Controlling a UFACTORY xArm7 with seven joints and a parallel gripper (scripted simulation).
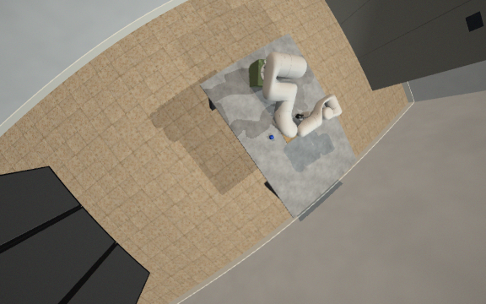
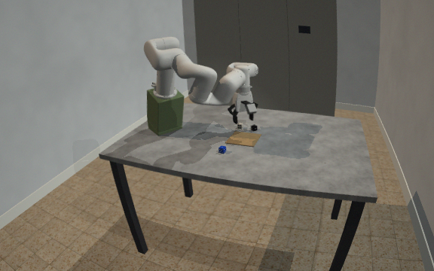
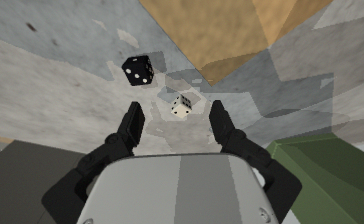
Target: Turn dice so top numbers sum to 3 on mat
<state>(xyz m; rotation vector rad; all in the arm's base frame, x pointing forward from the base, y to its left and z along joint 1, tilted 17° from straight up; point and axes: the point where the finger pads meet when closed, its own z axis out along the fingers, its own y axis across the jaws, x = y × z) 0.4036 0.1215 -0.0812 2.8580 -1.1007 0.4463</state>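
Right now my hand is 4 cm above the white die, 2 cm past it and 1 cm to the right of it. Round my hand: tan mat: 11 cm to the right, 5 cm below, 4 cm ahead; blue die: 27 cm to the right, 4 cm below, 1 cm behind; black die: 5 cm ahead, 4 cm below, 1 cm to the left.
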